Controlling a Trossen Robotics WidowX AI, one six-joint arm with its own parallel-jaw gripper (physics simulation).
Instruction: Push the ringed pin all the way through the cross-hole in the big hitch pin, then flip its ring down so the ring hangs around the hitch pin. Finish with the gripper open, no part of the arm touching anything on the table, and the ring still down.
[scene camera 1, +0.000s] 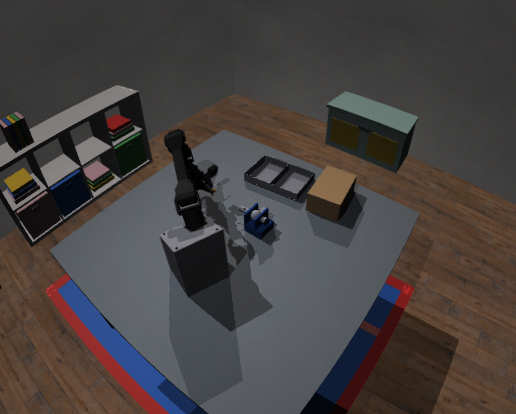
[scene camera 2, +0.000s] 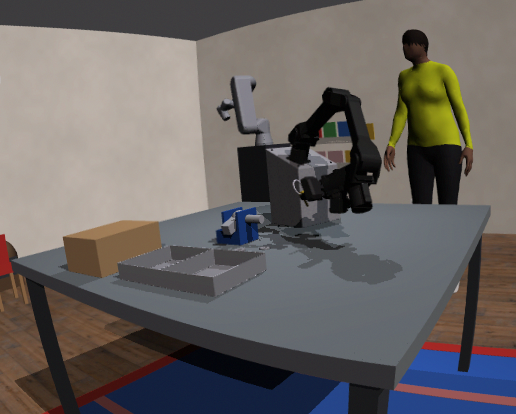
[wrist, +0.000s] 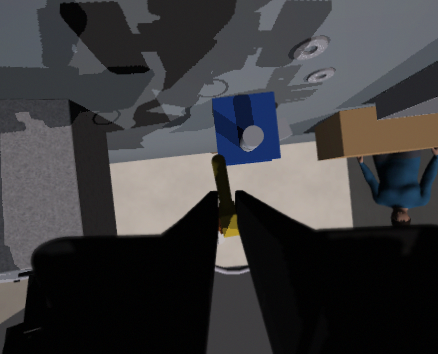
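My gripper is shut on the ringed pin and holds it above the table. The pin's yellow shaft sticks out past the fingertips. Its thin pale ring shows beside the fingers, partly hidden by them in the wrist view. The big grey hitch pin lies through the blue bracket on the table. The ringed pin is apart from the hitch pin. The cross-hole cannot be made out.
Two flat washers lie on the table near the bracket. A grey two-part tray and a brown box stand beyond the bracket. The arm's grey pedestal stands on the other side.
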